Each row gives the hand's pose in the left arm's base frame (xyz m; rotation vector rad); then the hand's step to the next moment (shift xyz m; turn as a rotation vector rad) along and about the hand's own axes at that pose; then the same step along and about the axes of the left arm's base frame.
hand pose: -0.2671 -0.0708 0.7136 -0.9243 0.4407 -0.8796
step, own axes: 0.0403 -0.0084 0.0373 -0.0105 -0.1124 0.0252
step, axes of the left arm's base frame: 0.0446 -0.0165 0.0288 -0.0412 -0.0128 0.1073
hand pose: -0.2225 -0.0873 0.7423 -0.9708 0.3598 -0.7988
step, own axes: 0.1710 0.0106 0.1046 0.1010 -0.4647 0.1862
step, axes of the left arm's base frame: 0.1817 -0.0614 0.0591 -0.0245 -0.1114 0.4978
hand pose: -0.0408 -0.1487 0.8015 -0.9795 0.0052 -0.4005
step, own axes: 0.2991 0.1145 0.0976 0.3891 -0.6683 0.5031
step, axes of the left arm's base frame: 0.3326 0.0354 0.0146 0.2338 -0.0516 0.8910
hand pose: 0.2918 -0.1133 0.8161 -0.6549 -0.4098 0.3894
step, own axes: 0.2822 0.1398 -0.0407 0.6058 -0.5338 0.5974
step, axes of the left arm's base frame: 0.2291 0.2135 -0.0524 0.3436 0.1951 0.9234
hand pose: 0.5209 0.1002 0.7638 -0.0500 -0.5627 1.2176
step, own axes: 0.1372 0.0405 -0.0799 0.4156 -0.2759 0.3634
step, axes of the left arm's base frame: 0.0306 0.1582 -0.0299 0.1772 0.1785 0.5636
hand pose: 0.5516 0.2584 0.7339 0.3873 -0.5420 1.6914
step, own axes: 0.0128 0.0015 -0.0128 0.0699 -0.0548 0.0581
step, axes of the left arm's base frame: -0.0033 0.0174 -0.0040 0.0382 0.0328 0.0934
